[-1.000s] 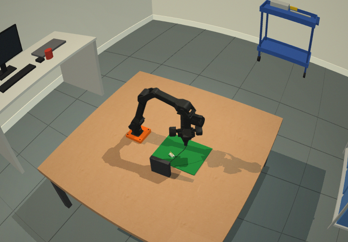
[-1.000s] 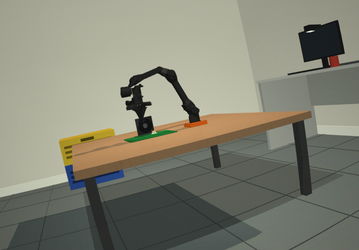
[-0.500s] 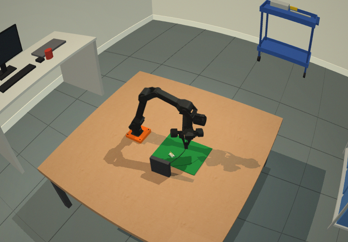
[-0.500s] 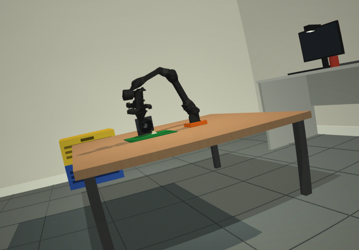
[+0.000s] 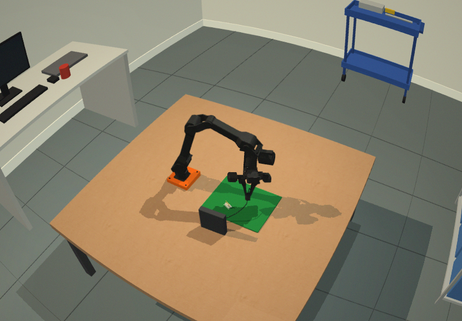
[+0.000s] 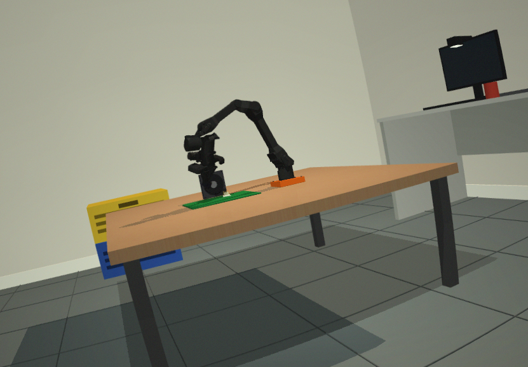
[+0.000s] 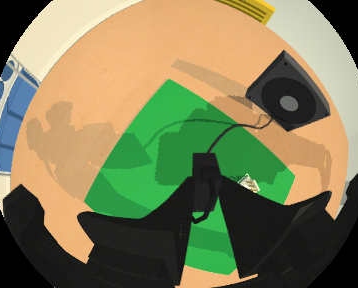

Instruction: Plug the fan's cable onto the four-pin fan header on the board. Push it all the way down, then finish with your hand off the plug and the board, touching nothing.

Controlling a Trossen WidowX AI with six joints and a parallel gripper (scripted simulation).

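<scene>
Right now my gripper tip is 4 cm past the green board, 2 cm to the right of it and 10 cm above it. Round my gripper tip: white four-pin fan header: 9 cm behind, 3 cm to the right, 9 cm below; then black fan: 7 cm behind, 17 cm to the right, 3 cm below; then black fan plug: 1 cm below.
</scene>
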